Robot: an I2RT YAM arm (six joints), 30 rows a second.
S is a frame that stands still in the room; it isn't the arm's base.
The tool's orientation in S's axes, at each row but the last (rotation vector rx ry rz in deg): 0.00 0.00 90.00; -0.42 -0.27 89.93; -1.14 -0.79 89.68; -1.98 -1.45 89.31; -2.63 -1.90 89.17; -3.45 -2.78 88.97; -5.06 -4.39 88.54; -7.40 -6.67 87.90; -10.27 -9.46 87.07; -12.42 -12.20 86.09
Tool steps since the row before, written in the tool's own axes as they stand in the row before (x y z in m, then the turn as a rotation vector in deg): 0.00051 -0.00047 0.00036 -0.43 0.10 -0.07; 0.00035 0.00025 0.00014 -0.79 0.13 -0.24; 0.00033 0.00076 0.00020 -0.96 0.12 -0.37; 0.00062 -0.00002 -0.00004 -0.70 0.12 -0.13; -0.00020 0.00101 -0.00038 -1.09 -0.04 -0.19; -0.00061 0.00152 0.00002 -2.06 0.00 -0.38; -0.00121 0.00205 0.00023 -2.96 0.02 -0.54; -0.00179 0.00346 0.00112 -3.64 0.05 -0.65; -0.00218 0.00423 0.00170 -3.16 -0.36 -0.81; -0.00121 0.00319 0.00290 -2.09 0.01 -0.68
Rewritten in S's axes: 0.00047 0.00051 0.00036 -0.10 -0.43 -0.07; -0.00025 0.00035 0.00014 -0.13 -0.79 -0.24; -0.00076 0.00033 0.00018 -0.12 -0.96 -0.37; 0.00003 0.00062 -0.00004 -0.12 -0.70 -0.13; -0.00099 -0.00019 -0.00043 0.03 -1.09 -0.18; -0.00153 -0.00058 -0.00008 -0.01 -2.06 -0.36; -0.00209 -0.00116 0.00002 -0.03 -2.96 -0.52; -0.00365 -0.00166 0.00057 -0.07 -3.64 -0.63; -0.00459 -0.00197 0.00074 0.39 -3.18 -0.70; -0.00392 -0.00100 0.00192 0.06 -2.09 -0.67
